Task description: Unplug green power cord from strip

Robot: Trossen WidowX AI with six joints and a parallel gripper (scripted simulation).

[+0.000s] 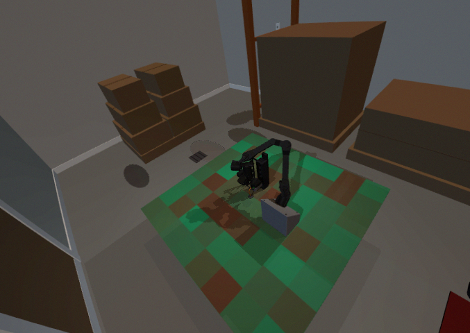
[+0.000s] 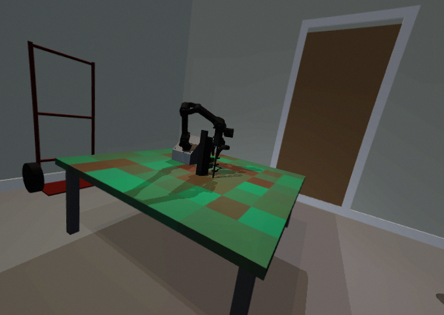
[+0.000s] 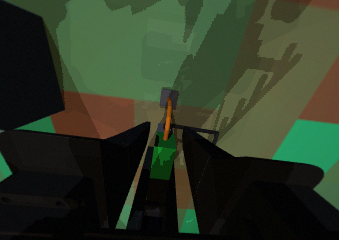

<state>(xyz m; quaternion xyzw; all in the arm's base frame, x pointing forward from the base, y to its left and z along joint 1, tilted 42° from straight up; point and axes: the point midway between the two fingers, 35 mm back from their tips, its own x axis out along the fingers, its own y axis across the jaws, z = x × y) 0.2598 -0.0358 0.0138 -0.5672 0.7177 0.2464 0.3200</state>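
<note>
The green plug is 70 mm to the right of my gripper tip, 10 mm below it and 10 mm behind it. From my gripper tip the other things lie so: tall black block (170 mm to the right, 40 mm above, 30 mm behind).
</note>
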